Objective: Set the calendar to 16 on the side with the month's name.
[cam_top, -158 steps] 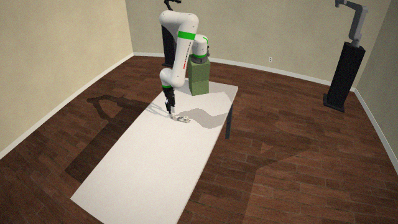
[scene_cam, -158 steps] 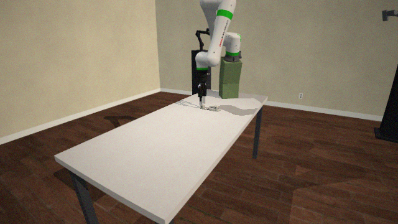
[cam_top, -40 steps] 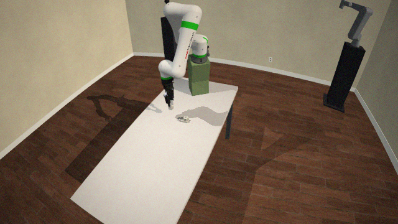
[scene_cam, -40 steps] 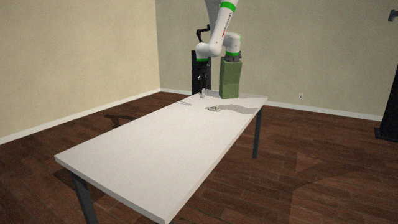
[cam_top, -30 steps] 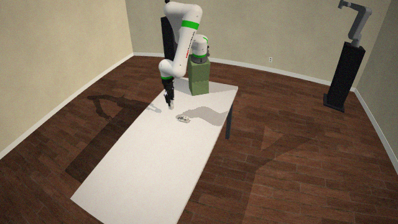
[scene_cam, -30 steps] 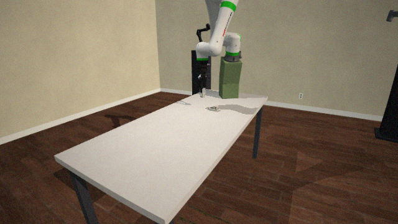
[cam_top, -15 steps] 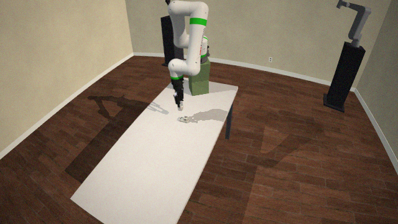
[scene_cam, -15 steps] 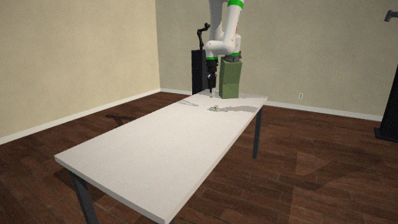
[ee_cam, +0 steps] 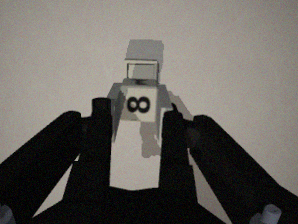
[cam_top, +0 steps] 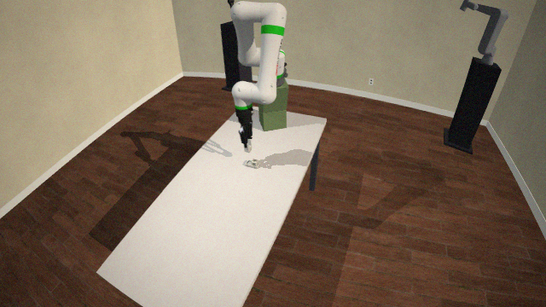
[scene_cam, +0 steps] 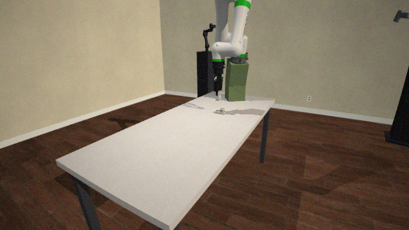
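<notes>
The white calendar tray lies 20 mm to the left of my hand and 140 mm below it. Also, from my hand: cube 30 mm below.
</notes>
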